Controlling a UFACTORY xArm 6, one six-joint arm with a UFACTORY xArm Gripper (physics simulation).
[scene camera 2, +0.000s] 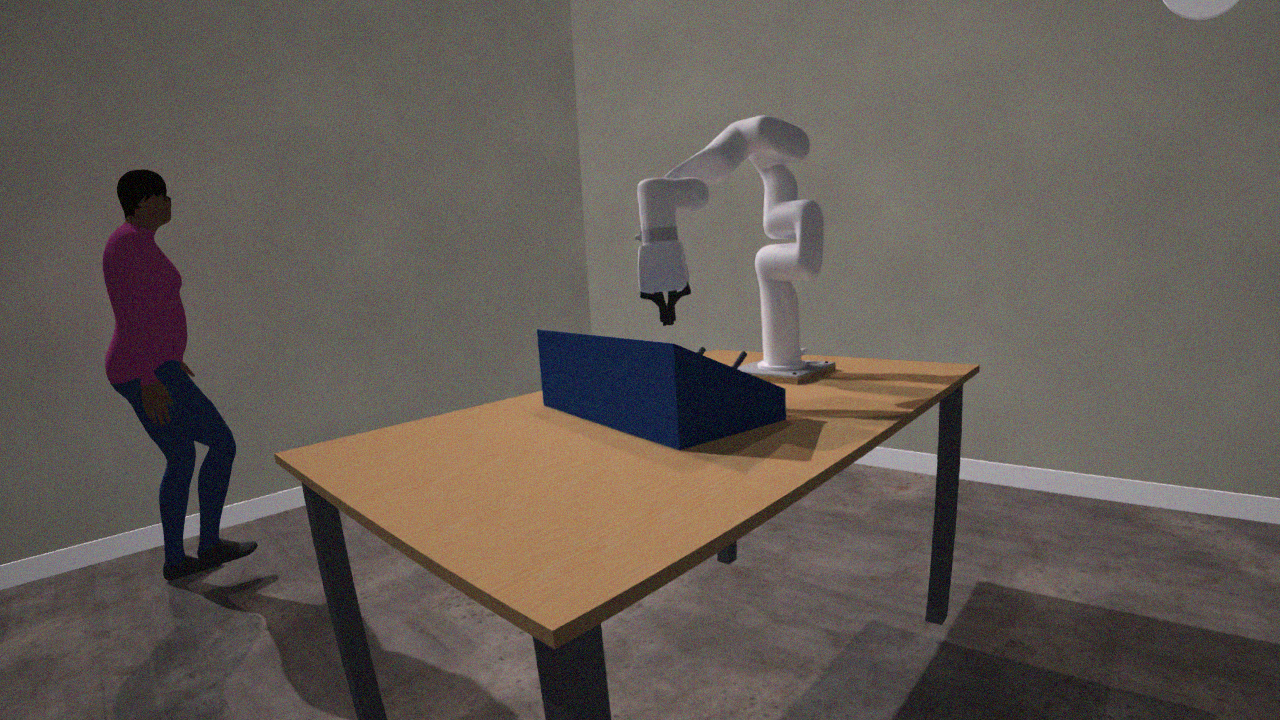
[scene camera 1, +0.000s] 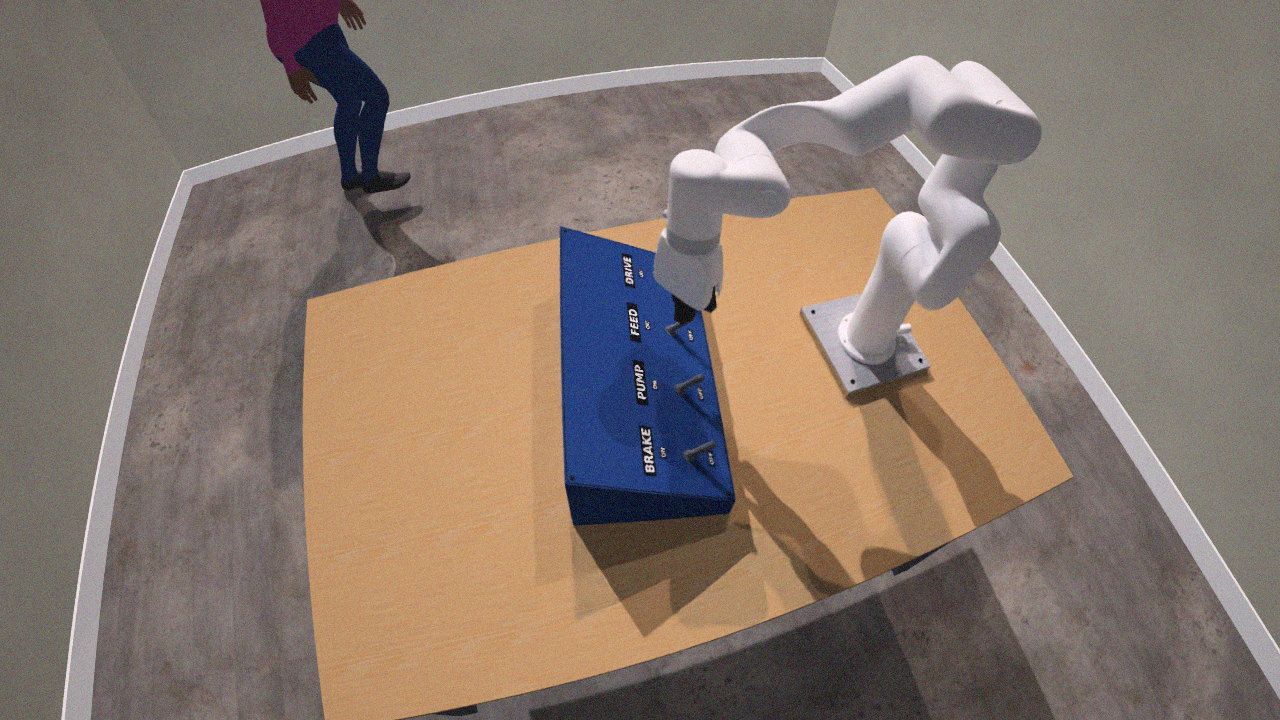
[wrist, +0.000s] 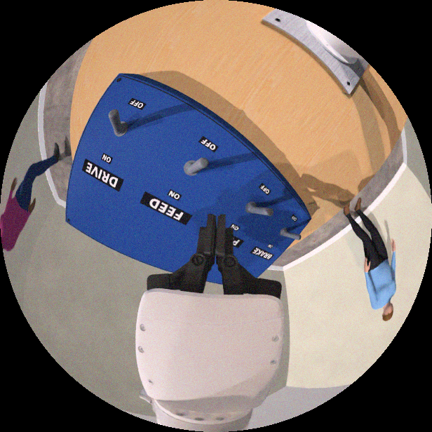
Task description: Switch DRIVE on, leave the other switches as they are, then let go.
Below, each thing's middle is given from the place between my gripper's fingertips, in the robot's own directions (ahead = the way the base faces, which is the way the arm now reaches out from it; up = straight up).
Labels:
The blue switch panel [scene camera 1: 628, 427] is 9 cm below my hand, 8 cm ahead of it and 1 cm to the left of it.

